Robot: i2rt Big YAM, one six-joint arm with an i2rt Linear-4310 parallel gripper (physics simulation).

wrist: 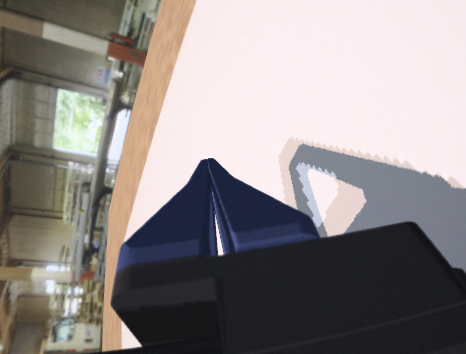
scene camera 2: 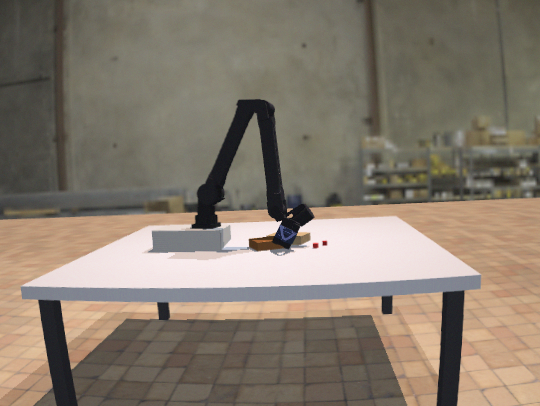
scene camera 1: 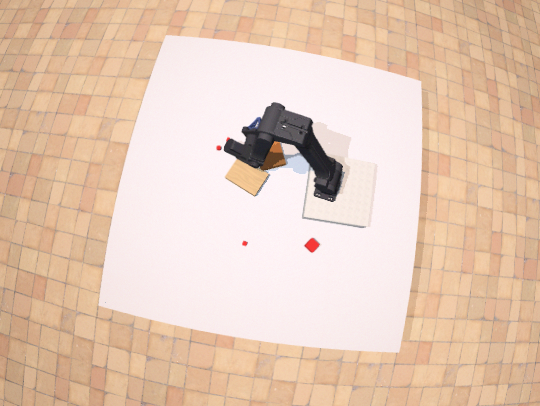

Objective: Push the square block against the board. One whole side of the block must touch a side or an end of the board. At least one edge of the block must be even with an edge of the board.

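Places are measured from the arm's base along level axes (x ahead, y left, z up), in millimetres.
Where they show: gripper, between the fingertips: (wrist: 208, 169) (scene camera 2: 283, 240) (scene camera 1: 259, 117); arm's base, origin of its link: (scene camera 2: 206, 227) (scene camera 1: 327, 184).
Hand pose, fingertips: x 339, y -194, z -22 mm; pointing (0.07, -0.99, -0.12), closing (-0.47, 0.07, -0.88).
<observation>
Each offset is from my fingertips to the top centre of the thing. Level surfaces: height alone.
The square block {92 mm back, 137 mm left, 17 mm down} (scene camera 1: 276, 156) (scene camera 2: 259, 244), orange-brown, lies flat beside the board, partly under the arm in the scene camera 1 view. The light wooden board {28 mm back, 247 mm left, 17 mm down} (scene camera 1: 247, 177) (scene camera 2: 303, 238) lies flat. The block's lower corner is at or very near the board's upper long side; their visible sides are at an angle, with an open wedge between them at the right. Whether they touch is hidden by the arm. My gripper (scene camera 1: 258, 120) (scene camera 2: 284, 246) (wrist: 208, 169) is shut and empty, tilted, low over the table beside the block. Block and board do not show in the wrist view.
Small red cubes (scene camera 1: 218, 148) (scene camera 2: 315, 245) lie beyond the board. Another small red cube {102 mm back, 501 mm left, 32 mm down} (scene camera 1: 244, 243) and a larger red block {352 mm back, 432 mm left, 8 mm down} (scene camera 1: 312, 245) lie on the lower part of the table {48 mm down} (scene camera 1: 200, 280). The arm's base stands on a white riser (scene camera 1: 357, 200) (scene camera 2: 185, 240).
</observation>
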